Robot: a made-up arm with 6 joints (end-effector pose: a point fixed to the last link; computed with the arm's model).
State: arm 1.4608 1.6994 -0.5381 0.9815 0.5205 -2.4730
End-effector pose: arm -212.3 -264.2 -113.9 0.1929 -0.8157 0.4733 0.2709
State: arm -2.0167 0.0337 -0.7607 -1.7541 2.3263 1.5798
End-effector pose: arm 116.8 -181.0 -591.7 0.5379 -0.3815 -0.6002 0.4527
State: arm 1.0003 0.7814 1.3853 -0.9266 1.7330 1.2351
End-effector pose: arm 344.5 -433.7 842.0 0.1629 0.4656 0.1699 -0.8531
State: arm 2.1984 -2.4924 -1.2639 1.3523 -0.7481 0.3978
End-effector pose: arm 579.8 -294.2 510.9 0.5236 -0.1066 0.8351 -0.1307
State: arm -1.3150 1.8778 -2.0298 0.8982 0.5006 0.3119
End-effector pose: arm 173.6 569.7 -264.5 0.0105 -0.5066 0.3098 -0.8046
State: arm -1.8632 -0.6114 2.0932 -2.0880 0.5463 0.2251
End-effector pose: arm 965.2 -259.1 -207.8 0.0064 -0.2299 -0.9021 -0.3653
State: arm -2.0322 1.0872 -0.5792 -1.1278 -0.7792 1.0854
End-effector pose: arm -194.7 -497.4 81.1 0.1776 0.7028 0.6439 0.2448
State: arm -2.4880 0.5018 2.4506 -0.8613 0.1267 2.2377
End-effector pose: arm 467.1 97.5 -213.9 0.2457 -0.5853 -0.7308 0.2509
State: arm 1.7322 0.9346 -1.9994 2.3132 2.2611 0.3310
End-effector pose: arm -326.6 47.7 948.8 0.7827 -0.3224 0.5315 -0.0297
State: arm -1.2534 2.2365 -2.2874 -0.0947 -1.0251 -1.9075
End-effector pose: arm -136.7 25.3 240.4 0.9729 0.1336 -0.0839 -0.1689
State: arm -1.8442 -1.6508 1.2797 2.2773 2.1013 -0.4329
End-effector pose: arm 136.3 -16.2 -123.5 0.2434 0.8362 0.3366 0.3581
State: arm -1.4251 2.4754 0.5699 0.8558 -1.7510 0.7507
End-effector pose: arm -886.6 291.3 577.4 0.0160 0.9945 -0.0348 -0.0977
